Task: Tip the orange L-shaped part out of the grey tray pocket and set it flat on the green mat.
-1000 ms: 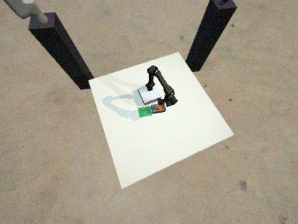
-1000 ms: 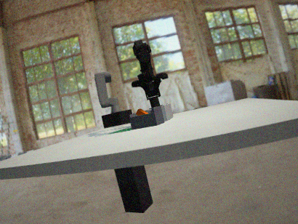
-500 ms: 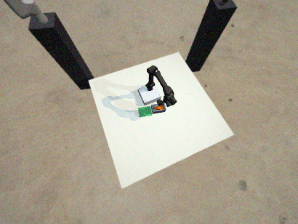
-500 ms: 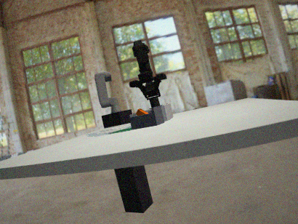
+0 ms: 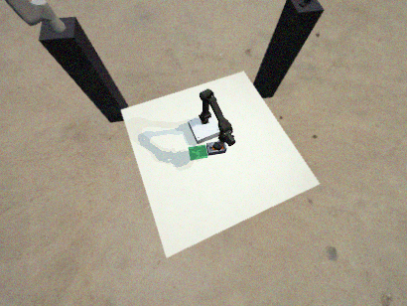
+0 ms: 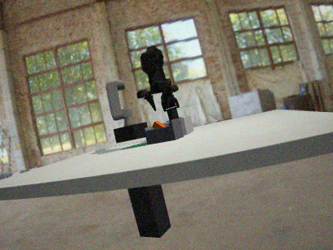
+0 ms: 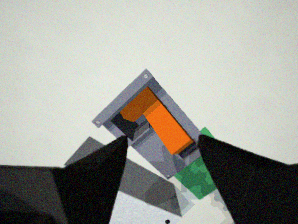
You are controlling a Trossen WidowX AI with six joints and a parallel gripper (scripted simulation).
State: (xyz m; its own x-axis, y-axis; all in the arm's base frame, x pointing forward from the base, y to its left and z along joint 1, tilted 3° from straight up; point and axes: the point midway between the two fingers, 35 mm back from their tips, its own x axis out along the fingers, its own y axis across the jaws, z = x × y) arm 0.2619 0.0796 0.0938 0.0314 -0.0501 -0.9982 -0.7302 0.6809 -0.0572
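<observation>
Now: gripper tip 2 cm past the orange L-shaped part and 10 cm above it. Also, from my gripper tip: green mat 2 cm behind, 18 cm to the right, 16 cm below.
</observation>
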